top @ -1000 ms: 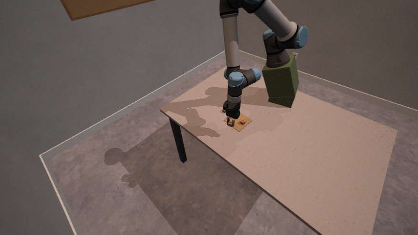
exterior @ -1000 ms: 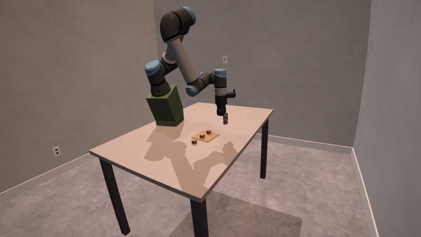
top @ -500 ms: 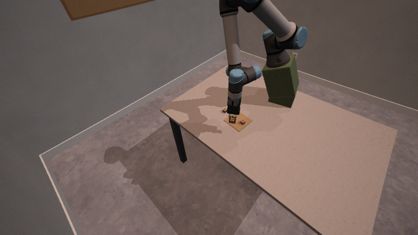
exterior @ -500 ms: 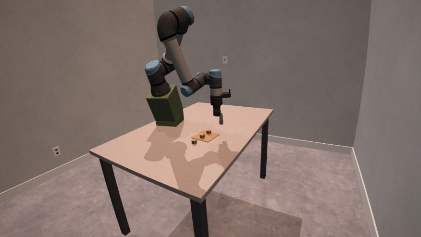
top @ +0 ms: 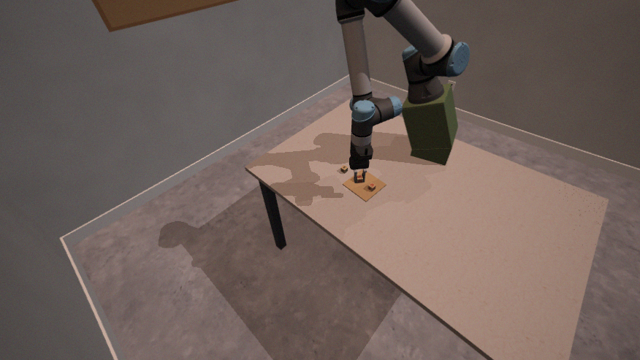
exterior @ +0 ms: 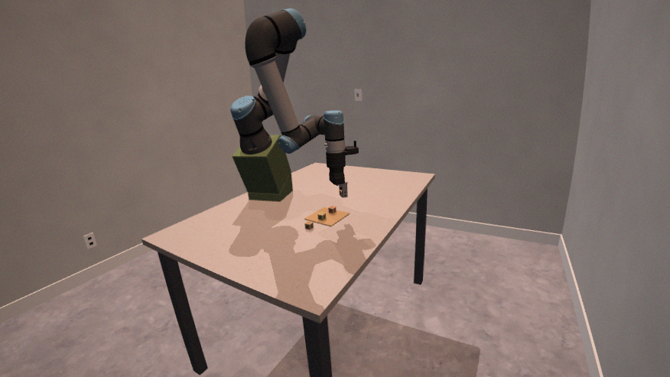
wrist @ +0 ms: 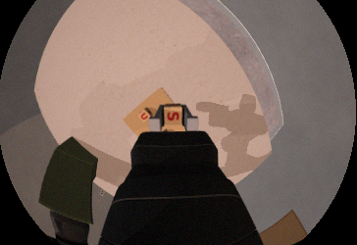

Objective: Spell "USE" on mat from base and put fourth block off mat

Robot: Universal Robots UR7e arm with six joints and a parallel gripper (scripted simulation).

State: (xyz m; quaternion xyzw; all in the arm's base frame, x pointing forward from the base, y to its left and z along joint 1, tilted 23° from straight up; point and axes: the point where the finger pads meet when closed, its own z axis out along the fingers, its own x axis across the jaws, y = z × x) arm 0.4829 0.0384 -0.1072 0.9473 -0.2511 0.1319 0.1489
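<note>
The mat lies 11 cm below my hand, 7 cm behind it and 3 cm to the right of it.
</note>
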